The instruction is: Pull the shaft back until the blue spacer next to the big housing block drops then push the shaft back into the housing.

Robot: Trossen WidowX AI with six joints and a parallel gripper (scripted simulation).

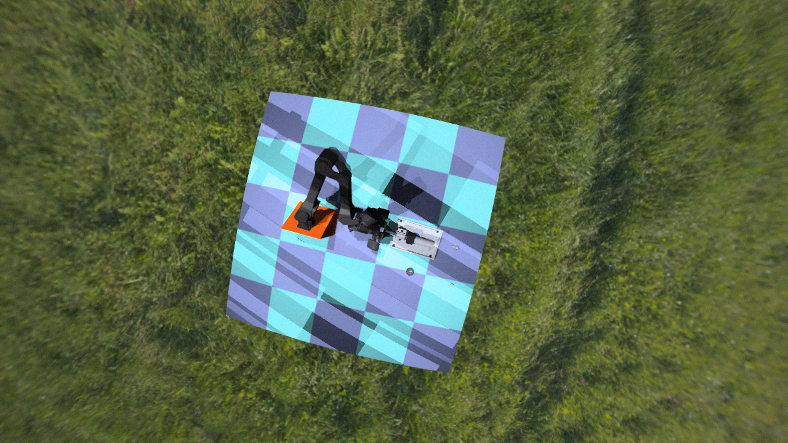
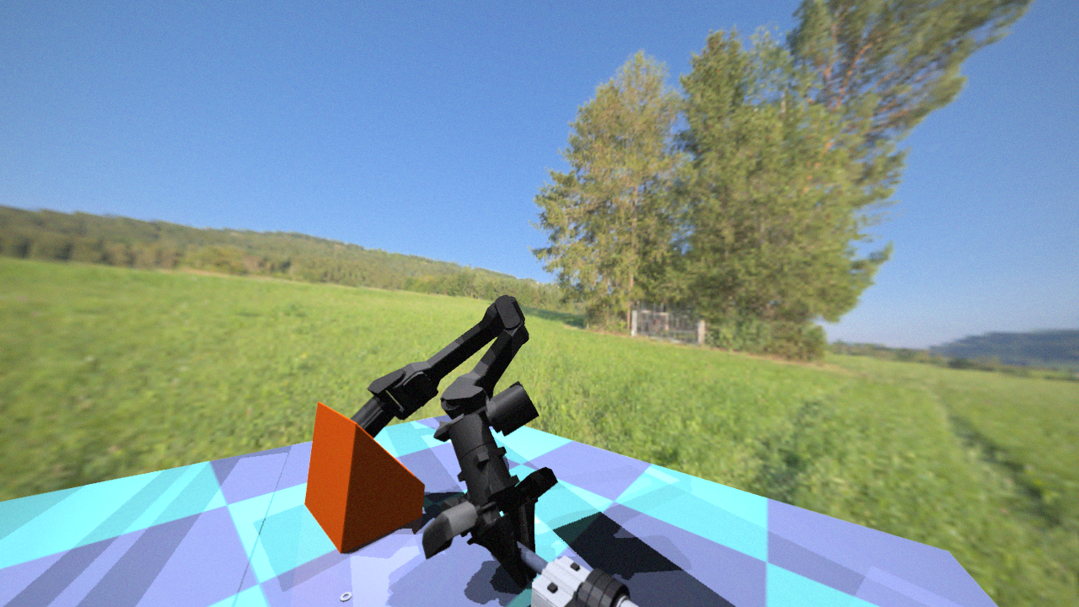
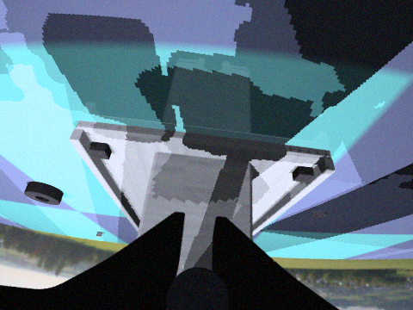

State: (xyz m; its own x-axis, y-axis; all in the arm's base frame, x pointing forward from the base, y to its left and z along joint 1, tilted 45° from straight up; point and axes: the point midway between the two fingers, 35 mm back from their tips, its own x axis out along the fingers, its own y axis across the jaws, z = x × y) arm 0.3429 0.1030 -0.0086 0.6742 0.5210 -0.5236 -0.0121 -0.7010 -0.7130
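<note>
The grey shaft is 40 mm ahead of my gripper tip and 30 mm above it. From my gripper tip the other things lie so: black spacer: 100 mm ahead, 30 mm above; then white baseplate: 140 mm ahead; then blue spacer: 120 mm ahead, 40 mm below.
</note>
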